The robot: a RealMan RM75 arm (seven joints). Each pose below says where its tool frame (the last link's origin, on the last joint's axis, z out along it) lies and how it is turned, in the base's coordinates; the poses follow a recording.
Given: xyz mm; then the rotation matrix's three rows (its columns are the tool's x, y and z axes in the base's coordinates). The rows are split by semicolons.
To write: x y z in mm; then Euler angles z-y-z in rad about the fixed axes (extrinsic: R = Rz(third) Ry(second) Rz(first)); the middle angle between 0 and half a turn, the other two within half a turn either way. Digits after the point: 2 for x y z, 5 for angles.
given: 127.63 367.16 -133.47; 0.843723 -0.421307 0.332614; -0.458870 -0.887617 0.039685; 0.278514 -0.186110 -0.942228
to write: 127.63 367.16 -133.47 -2.55251 2.80002 0.11875
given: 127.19 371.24 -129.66; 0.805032 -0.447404 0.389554; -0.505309 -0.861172 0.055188; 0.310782 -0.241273 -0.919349
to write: 127.19 371.24 -129.66 -2.48144 2.73722 0.14073
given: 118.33 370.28 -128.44; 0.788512 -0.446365 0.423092; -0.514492 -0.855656 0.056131; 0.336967 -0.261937 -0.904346
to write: 118.33 370.28 -128.44 -2.48082 2.70064 0.13190
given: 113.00 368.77 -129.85; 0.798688 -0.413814 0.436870; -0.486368 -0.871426 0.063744; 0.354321 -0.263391 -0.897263
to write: 113.00 368.77 -129.85 -2.50235 2.68433 0.14489
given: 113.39 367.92 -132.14; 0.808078 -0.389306 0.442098; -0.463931 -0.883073 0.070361; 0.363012 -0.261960 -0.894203
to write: 113.39 367.92 -132.14 -2.51650 2.67744 0.15783
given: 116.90 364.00 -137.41; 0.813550 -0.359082 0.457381; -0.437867 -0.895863 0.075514; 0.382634 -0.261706 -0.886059
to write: 116.90 364.00 -137.41 -2.54171 2.65957 0.16362
